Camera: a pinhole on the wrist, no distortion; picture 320 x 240 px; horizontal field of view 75.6 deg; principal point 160.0 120.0 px. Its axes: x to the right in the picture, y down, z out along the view. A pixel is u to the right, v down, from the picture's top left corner.
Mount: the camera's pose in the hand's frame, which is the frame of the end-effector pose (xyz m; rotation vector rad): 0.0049 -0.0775 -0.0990 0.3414 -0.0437 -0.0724
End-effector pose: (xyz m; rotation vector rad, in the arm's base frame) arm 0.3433 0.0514 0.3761 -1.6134 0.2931 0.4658
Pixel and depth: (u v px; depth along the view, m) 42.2 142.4 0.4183
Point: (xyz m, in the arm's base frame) 0.1535 0.3451 0.6161
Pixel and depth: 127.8 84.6 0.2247
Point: 0.3762 0.1637 0.5565
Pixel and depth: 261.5 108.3 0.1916
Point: 0.4830 0.1547 0.4721
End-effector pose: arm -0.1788 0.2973 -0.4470 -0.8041 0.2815 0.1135
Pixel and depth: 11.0 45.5 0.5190
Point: -0.4236 0.2540 0.1551
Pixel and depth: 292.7 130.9 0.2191
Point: 0.0042 0.2761 -0.3055
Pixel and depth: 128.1 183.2 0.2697
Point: -0.1680 0.3693 -0.2541
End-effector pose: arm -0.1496 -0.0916 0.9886 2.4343 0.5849 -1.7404
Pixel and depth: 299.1 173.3 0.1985
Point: -0.2488 0.0071 0.8451
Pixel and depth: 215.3 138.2 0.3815
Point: -0.4350 0.0172 0.8384
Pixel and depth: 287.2 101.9 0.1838
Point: -0.2427 0.0644 0.8883
